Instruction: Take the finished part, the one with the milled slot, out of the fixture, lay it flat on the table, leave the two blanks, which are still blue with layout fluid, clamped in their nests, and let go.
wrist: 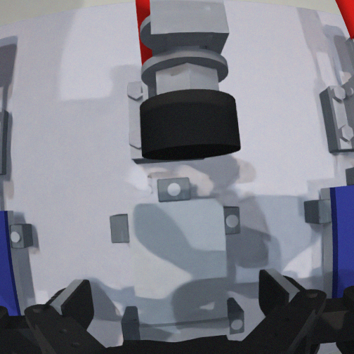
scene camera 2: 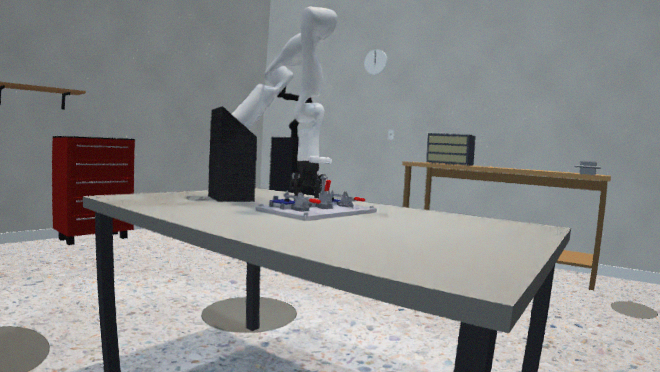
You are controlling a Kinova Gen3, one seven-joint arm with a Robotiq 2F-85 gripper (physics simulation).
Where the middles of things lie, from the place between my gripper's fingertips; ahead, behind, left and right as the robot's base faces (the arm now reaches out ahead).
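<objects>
Finished part (wrist: 178, 257): my gripper 10 mm below it, 10 mm short of it. From my hand: grey clamp arm (wrist: 188, 118) 70 mm above, 70 mm ahead; fixture plate (wrist: 73, 170) 10 mm below, 50 mm ahead.
</objects>
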